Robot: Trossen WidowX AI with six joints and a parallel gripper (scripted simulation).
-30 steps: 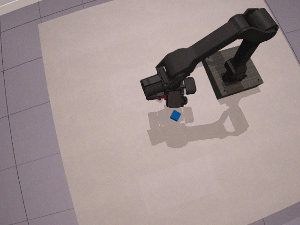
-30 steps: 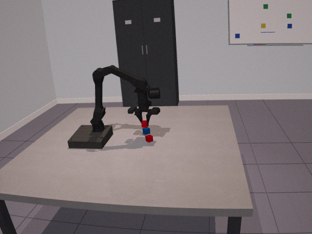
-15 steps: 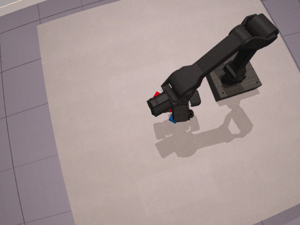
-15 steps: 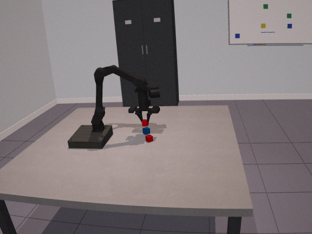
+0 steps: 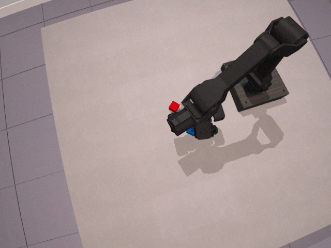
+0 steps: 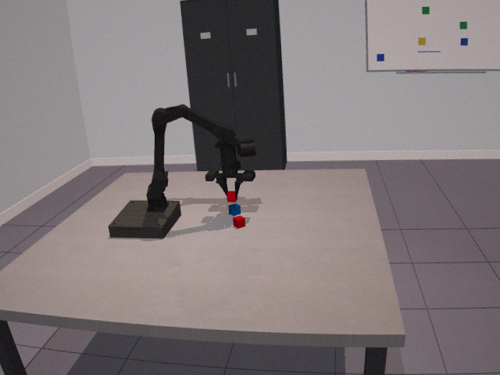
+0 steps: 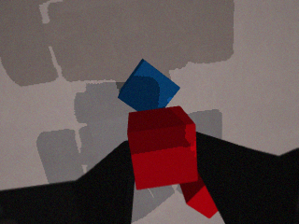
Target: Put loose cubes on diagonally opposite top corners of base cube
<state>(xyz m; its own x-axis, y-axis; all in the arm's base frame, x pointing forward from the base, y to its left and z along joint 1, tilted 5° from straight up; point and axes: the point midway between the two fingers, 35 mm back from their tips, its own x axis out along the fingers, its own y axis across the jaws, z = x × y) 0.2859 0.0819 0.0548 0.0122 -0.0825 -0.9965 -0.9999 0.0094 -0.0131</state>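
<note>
My gripper tip is 2 cm to the right of the blue cube and 6 cm above it.
</note>
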